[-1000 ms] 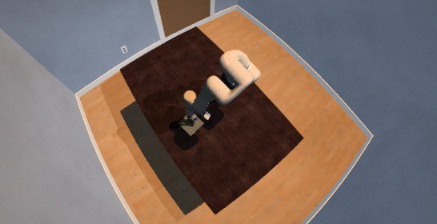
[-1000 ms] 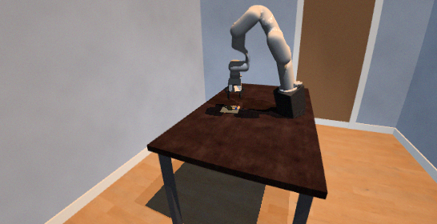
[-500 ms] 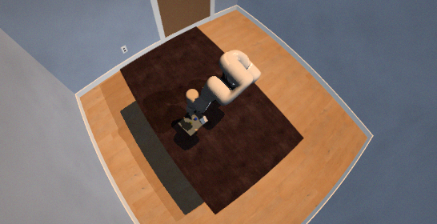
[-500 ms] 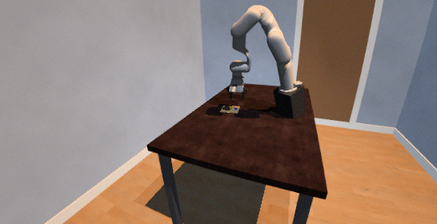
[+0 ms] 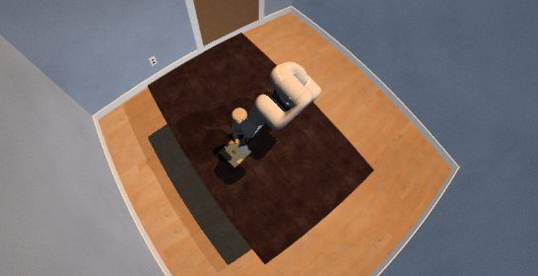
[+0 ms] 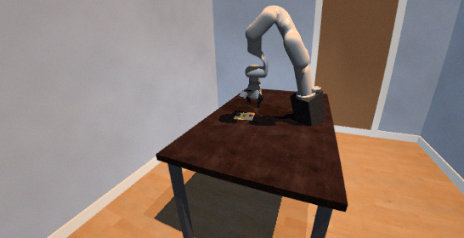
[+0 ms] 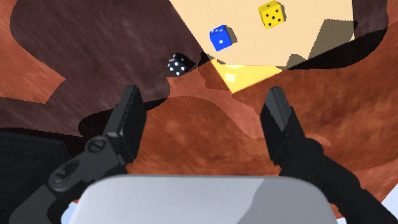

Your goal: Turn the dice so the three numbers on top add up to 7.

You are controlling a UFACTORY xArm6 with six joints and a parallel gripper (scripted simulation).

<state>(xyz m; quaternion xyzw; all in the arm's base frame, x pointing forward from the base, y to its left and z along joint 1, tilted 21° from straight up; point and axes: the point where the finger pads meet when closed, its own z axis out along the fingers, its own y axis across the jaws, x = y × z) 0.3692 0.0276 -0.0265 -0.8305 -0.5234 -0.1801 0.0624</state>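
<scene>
The black die is 9 cm below my hand, 3 cm behind it and 1 cm to the right of it. From my hand the other things lie so: mat: 10 cm below, 7 cm ahead, 1 cm to the left; blue die: 9 cm below, 2 cm ahead; yellow die: 9 cm below, 7 cm ahead, 1 cm to the left.
</scene>
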